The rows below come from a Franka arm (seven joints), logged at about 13 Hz.
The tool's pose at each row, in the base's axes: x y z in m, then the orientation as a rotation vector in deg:
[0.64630 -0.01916 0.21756 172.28 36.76 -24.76]
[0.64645 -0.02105 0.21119 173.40 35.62 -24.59]
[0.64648 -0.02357 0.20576 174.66 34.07 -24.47]
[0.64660 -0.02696 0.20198 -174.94 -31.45 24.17]
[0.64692 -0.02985 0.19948 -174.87 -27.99 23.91]
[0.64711 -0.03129 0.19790 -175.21 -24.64 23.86]
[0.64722 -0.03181 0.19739 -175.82 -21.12 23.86]
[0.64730 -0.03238 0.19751 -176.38 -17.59 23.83]
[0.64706 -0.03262 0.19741 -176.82 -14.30 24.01]
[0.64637 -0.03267 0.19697 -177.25 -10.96 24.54]
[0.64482 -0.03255 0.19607 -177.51 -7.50 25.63]
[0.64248 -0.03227 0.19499 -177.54 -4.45 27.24]
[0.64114 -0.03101 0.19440 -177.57 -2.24 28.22]
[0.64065 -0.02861 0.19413 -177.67 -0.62 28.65]
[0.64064 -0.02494 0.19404 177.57 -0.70 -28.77]
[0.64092 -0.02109 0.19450 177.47 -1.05 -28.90]
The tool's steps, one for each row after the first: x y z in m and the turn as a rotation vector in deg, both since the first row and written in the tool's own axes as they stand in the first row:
[0.00115 0.00193 0.00626 0.89 0.36 0.74]
[0.00169 0.00436 0.01170 1.89 0.71 1.74]
[0.00150 0.00759 0.01561 3.05 1.10 3.27]
[0.00133 0.01042 0.01820 3.99 1.36 5.33]
[0.00137 0.01184 0.01980 4.46 1.42 7.44]
[0.00140 0.01237 0.02031 4.63 1.40 9.73]
[0.00121 0.01293 0.02023 4.79 1.39 12.02]
[0.00093 0.01305 0.02041 4.95 1.24 14.14]
[0.00043 0.01283 0.02102 5.07 0.86 16.30]
[-0.00063 0.01211 0.02228 5.30 0.12 18.49]
[-0.00227 0.01093 0.02390 5.63 -0.95 20.40]
[-0.00278 0.00925 0.02470 5.82 -1.61 21.78]
[-0.00219 0.00686 0.02487 5.87 -1.92 22.81]
[-0.00072 0.00350 0.02461 5.87 -2.05 23.66]
[0.00092 0.00009 0.02374 5.84 -2.16 23.89]

